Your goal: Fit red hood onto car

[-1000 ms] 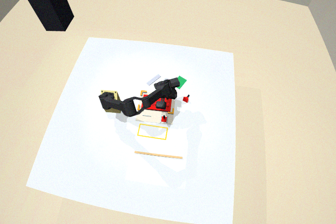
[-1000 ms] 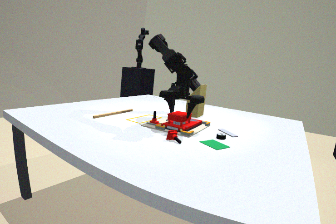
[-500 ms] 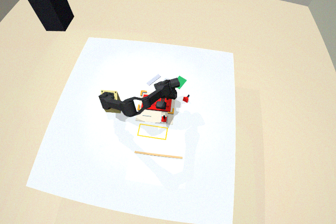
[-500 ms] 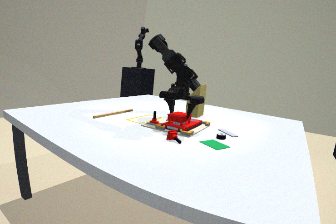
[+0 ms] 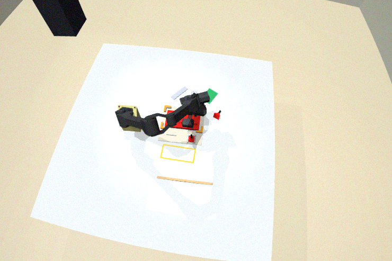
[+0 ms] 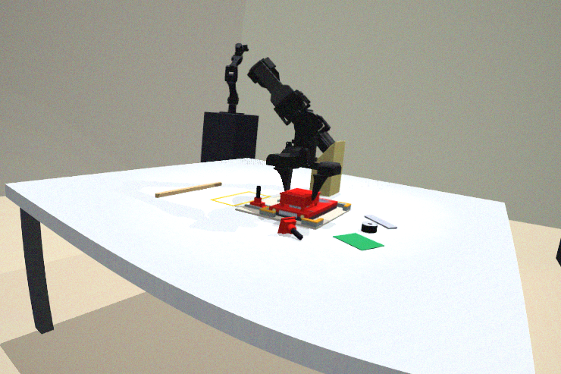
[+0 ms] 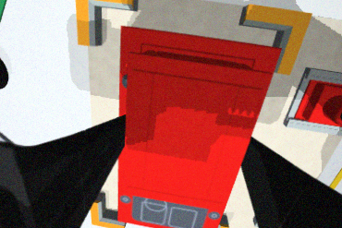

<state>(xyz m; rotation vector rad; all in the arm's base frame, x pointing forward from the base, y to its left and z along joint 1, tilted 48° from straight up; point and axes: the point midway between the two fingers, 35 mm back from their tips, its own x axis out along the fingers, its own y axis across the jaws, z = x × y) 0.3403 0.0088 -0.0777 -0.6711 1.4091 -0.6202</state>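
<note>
The grey engine block is 20 mm below my gripper tip and 10 mm to the left of it. Also, from my gripper tip: grey strip (200 mm to the left, 100 mm behind, 50 mm below); then red hood (right at my gripper tip); then jig (40 mm below, 40 mm behind, 10 mm to the right).
</note>
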